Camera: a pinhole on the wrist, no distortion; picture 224 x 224 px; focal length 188.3 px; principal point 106.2 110.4 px. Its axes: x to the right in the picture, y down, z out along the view. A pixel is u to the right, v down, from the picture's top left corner.
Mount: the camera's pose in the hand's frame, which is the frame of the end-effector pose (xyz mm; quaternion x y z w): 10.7 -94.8 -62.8 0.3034 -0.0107 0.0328 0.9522
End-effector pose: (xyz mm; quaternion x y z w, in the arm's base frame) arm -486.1 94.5 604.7 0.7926 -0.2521 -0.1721 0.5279
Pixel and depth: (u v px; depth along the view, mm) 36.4 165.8 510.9
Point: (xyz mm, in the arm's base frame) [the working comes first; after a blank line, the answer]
In the camera's frame: -189.4 150.3 510.9

-812.4 -32.6 182.6
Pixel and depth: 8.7 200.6 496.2
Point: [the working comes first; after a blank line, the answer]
In the camera's frame: -256.9 237.7 496.2

-907.9 -40.6 239.4
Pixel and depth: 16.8 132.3 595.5
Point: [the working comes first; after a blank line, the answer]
In the camera's frame: -282.7 69.3 595.5

-867.4 42.4 65.1
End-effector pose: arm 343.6 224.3 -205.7 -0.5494 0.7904 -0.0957 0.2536
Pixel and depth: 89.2 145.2 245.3
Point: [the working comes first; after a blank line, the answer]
In the camera's frame: -22.1 45.3 245.3

594.6 182.4 -253.6
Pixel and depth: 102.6 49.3 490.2
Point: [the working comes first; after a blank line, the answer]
In the camera's frame: -9.4 -159.1 490.2

881.1 52.2 -199.6
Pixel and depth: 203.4 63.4 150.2
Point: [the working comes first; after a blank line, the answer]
In the camera's frame: 77.5 -37.5 150.2

510.6 67.9 -178.3
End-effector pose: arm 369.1 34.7 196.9 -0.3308 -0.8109 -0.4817 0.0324
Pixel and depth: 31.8 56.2 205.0
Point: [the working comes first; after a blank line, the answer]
In the camera's frame: -81.0 -59.0 205.0

287.5 -29.2 -65.5
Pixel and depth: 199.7 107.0 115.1
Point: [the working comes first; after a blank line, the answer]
In the camera's frame: 57.2 -2.1 115.1

234.1 44.1 83.4
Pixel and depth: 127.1 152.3 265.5
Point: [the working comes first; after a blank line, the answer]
In the camera's frame: 29.5 59.1 265.5

278.7 141.6 -41.6
